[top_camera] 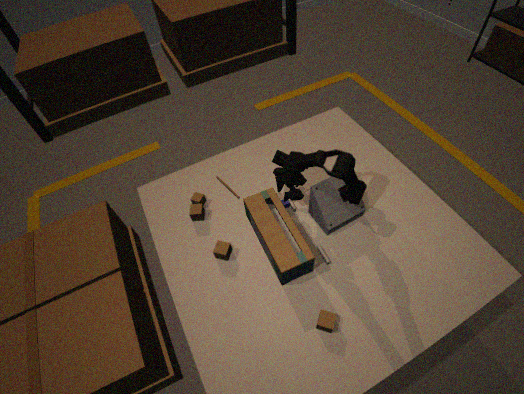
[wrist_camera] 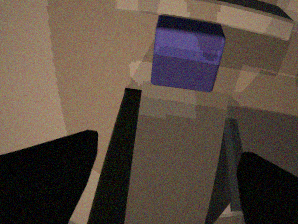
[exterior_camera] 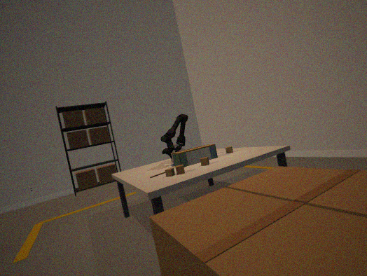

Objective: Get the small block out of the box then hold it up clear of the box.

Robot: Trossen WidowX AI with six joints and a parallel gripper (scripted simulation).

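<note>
Right now the purple block is 6 cm below my gripper tip, 2 cm behind it and 1 cm to the left of it. From my gripper tip the other things lie so: long box 15 cm to the left, 8 cm ahead, 1 cm below; then thin wooden stick 25 cm to the right, 16 cm ahead, 7 cm below.
</note>
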